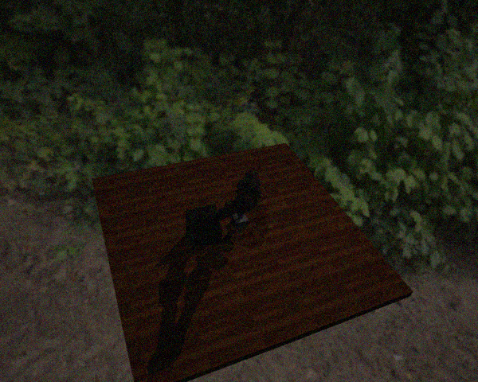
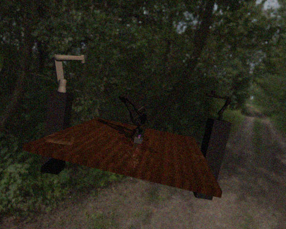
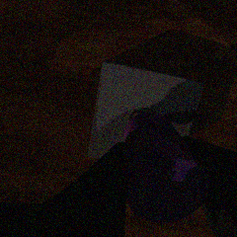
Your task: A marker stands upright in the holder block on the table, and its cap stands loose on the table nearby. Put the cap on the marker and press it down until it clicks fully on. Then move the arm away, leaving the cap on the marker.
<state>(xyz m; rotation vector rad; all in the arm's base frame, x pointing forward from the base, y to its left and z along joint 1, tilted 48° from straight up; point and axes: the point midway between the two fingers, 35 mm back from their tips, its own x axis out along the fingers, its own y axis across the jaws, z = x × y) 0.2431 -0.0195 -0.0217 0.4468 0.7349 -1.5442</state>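
The pale marker is right at my gripper tip. From my gripper tip the other things lie so: purple cap 1 cm above; then holder block 6 cm below.
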